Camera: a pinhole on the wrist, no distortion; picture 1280 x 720 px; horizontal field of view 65.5 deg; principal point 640.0 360.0 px. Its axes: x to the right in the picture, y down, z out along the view. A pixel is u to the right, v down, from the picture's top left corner.
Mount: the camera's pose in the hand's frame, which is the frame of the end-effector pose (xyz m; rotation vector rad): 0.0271 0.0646 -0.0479 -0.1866 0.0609 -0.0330
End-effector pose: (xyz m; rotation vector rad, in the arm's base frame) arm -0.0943 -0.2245 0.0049 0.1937 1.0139 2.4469
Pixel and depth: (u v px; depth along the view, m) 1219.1 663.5 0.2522
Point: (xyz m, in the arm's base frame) -0.2764 -0.1312 0.2475
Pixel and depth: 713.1 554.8 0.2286
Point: -0.1522 -0.1822 0.2259
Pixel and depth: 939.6 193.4 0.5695
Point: -0.1650 0.1712 0.4122
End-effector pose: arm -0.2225 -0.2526 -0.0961 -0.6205 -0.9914 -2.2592
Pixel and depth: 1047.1 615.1 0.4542
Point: -0.1616 -0.1917 0.4050
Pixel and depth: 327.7 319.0 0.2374
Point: -0.0971 -0.1509 0.0516
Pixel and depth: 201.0 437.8 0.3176
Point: -0.0065 -0.1012 0.0870
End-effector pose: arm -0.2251 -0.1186 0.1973 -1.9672 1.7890 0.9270
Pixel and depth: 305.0 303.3 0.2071
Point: -0.3557 -0.0095 0.1150
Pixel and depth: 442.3 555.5 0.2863
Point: -0.4498 0.0031 0.0697
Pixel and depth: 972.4 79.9 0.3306
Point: -0.3239 -0.0604 -0.1102
